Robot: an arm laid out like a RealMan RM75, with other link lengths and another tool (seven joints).
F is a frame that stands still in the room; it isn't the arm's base.
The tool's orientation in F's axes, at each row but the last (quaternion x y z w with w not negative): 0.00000, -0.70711, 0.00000, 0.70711; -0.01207, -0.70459, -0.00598, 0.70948; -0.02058, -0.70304, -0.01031, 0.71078; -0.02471, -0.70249, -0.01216, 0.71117; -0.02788, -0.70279, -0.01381, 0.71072; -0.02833, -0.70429, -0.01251, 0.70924; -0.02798, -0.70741, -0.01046, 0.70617; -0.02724, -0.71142, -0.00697, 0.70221; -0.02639, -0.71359, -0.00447, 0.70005; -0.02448, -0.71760, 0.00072, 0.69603; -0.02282, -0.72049, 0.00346, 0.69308; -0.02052, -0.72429, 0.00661, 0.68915
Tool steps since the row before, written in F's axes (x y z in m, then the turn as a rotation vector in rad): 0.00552, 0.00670, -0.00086, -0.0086, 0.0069, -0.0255; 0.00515, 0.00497, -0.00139, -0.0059, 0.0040, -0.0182; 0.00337, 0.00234, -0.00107, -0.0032, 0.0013, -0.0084; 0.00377, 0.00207, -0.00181, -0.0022, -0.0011, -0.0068; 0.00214, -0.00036, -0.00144, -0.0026, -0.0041, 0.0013; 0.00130, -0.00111, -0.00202, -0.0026, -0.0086, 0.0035; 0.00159, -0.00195, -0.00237, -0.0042, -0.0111, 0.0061; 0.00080, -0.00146, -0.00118, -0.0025, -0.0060, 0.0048; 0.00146, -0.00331, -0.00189, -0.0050, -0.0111, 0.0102; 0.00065, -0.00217, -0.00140, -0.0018, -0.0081, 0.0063; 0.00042, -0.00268, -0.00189, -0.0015, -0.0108, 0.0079; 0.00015, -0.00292, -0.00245, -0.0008, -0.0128, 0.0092
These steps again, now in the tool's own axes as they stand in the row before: -0.00086, 0.00670, -0.00552, -0.0255, 0.0069, 0.0086; -0.00131, 0.00511, -0.00503, -0.0182, 0.0040, 0.0059; -0.00100, 0.00250, -0.00328, -0.0084, 0.0013, 0.0032; -0.00173, 0.00230, -0.00368, -0.0068, -0.0011, 0.0021; -0.00142, -0.00020, -0.00217, 0.0012, -0.0043, 0.0024; -0.00203, -0.00099, -0.00137, 0.0033, -0.0088, 0.0021; -0.00242, -0.00180, -0.00169, 0.0058, -0.0115, 0.0036; -0.00123, -0.00139, -0.00085, 0.0047, -0.0062, 0.0021; -0.00202, -0.00318, -0.00156, 0.0099, -0.0116, 0.0043; -0.00150, -0.00210, -0.00068, 0.0061, -0.0084, 0.0013; -0.00200, -0.00260, -0.00042, 0.0075, -0.0111, 0.0009; -0.00257, -0.00282, -0.00008, 0.0087, -0.0132, 0.0001
